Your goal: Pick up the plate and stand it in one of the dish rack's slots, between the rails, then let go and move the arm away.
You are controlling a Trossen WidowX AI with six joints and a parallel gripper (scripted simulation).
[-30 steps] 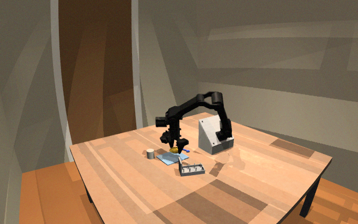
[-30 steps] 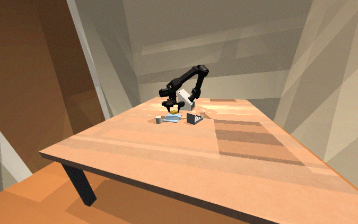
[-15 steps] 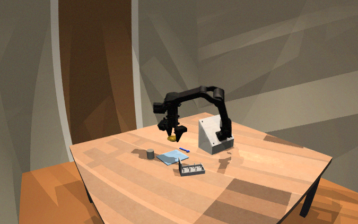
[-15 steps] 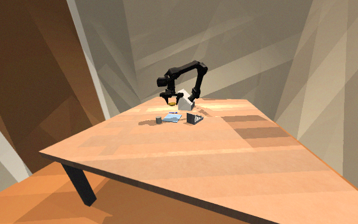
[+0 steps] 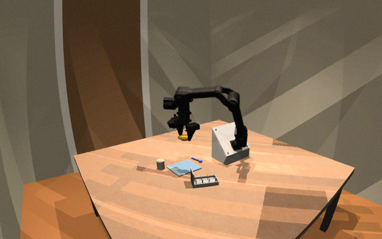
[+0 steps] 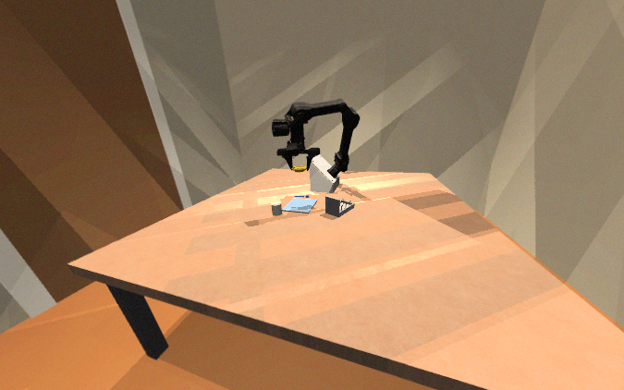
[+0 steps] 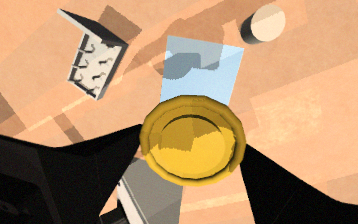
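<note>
My gripper tip is 200 mm to the right of the dish rack and 150 mm above it. From my gripper tip the other things lie so: yellow plate 10 mm above; blue spoon 100 mm behind, 40 mm to the right, 170 mm below; light blue mat 10 mm ahead, 170 mm below.
</note>
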